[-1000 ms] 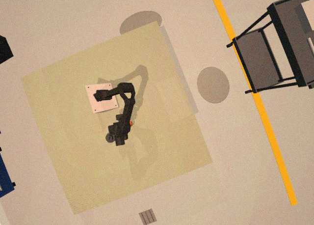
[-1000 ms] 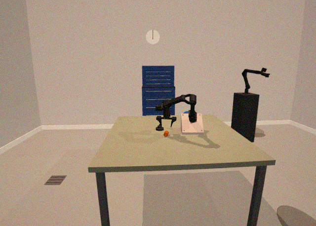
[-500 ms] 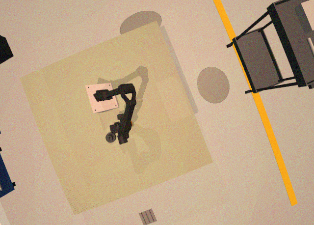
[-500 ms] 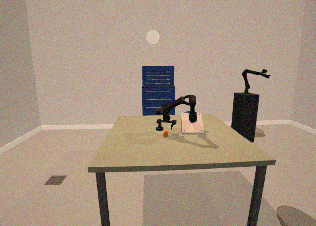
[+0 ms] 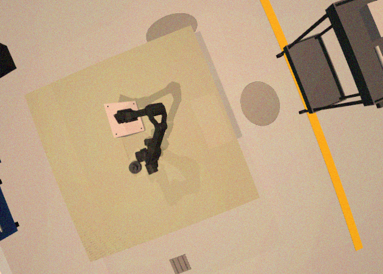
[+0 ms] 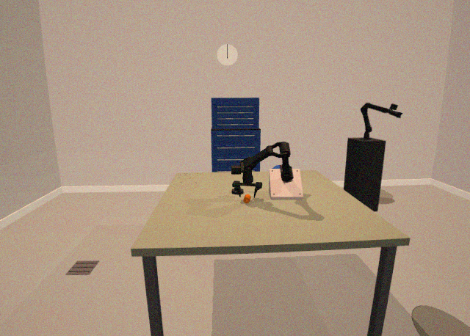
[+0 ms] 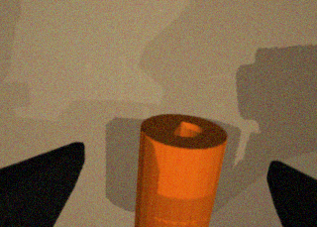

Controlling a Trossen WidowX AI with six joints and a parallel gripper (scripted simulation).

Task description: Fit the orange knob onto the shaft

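Right now the orange knob is 1 cm to the left of my gripper tip. Round my gripper tip: round dark pedestal: 3 cm ahead, 17 cm to the right, 1 cm above.
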